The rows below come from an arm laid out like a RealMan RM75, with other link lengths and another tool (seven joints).
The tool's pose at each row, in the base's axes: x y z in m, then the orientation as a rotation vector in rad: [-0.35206, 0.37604, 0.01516, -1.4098, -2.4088, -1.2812]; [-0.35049, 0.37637, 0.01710, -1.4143, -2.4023, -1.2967]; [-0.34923, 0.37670, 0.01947, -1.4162, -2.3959, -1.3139]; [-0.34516, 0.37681, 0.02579, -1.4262, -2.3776, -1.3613]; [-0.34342, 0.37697, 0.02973, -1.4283, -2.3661, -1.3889]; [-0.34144, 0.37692, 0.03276, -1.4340, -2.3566, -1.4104]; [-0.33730, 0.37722, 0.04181, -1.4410, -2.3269, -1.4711]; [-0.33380, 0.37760, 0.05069, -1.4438, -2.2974, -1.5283]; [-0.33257, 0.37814, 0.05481, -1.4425, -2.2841, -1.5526]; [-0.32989, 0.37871, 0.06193, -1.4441, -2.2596, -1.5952]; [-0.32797, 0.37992, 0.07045, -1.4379, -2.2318, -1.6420]
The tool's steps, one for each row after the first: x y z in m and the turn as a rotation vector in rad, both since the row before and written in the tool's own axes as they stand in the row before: [0.00017, 0.00246, -0.00052, -0.0113, 0.0009, 0.0025]; [0.00055, 0.00250, -0.00087, -0.0119, 0.0023, 0.0012]; [0.00053, 0.00706, -0.00253, -0.0341, 0.0033, 0.0049]; [0.00088, 0.00388, -0.00166, -0.0190, 0.0045, 0.0021]; [0.00020, 0.00344, -0.00109, -0.0158, 0.0011, 0.0030]; [0.00195, 0.00913, -0.00347, -0.0426, 0.0097, 0.0074]; [0.00239, 0.00869, -0.00317, -0.0397, 0.0114, 0.0062]; [0.00162, 0.00384, -0.00120, -0.0164, 0.0066, 0.0023]; [0.00227, 0.00701, -0.00197, -0.0299, 0.0091, 0.0055]; [0.00386, 0.00759, -0.00228, -0.0314, 0.0151, 0.0043]
